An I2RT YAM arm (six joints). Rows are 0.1 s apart.
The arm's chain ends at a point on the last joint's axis. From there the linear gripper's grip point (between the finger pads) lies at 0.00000 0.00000 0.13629 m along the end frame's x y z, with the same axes.
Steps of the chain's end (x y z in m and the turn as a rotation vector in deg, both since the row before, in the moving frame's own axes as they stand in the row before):
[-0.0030 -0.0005 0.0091 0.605 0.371 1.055]
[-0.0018 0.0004 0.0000 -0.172 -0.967 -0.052]
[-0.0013 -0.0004 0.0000 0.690 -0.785 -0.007]
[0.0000 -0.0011 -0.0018 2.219 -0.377 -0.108]
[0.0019 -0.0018 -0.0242 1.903 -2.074 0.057]
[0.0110 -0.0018 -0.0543 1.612 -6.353 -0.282]
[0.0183 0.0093 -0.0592 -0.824 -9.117 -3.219]
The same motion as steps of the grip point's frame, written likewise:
[-0.0021 -0.0019 0.0091 0.605 0.371 1.055]
[-0.0041 0.0008 0.0000 -0.172 -0.967 -0.052]
[-0.0032 -0.0020 0.0000 0.690 -0.785 -0.007]
[-0.0009 -0.0064 -0.0019 2.219 -0.377 -0.108]
[-0.0030 -0.0063 -0.0244 1.903 -2.074 0.057]
[-0.0041 -0.0056 -0.0552 1.612 -6.353 -0.282]
[-0.0032 0.0119 -0.0609 -0.824 -9.117 -3.219]

